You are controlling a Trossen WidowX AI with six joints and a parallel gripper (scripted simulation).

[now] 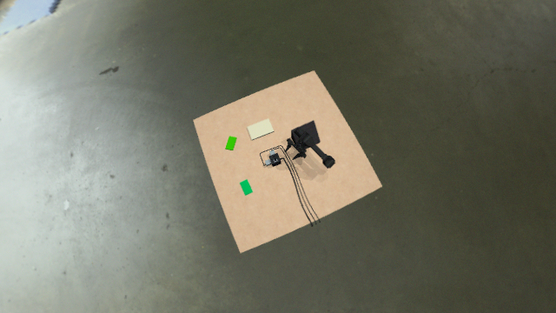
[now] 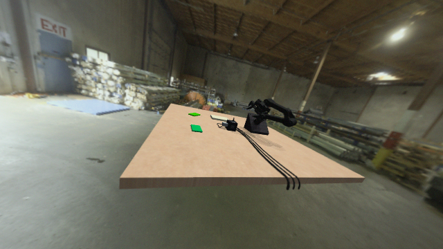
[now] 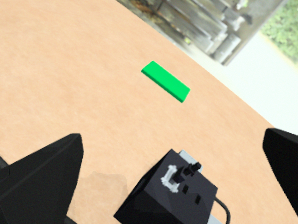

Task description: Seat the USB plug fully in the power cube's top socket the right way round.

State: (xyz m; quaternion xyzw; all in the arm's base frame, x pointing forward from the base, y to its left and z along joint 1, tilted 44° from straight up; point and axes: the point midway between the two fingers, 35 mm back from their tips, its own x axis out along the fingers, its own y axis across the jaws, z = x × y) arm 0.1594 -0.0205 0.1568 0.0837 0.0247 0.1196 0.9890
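My gripper tip is now 9 cm short of the USB plug, 6 cm to the left of it and 10 cm above it. The rest, counted from my gripper tip: cream card (5 cm ahead, 40 cm to the right, 18 cm below); USB socket (9 cm ahead, 6 cm to the right, 12 cm below).
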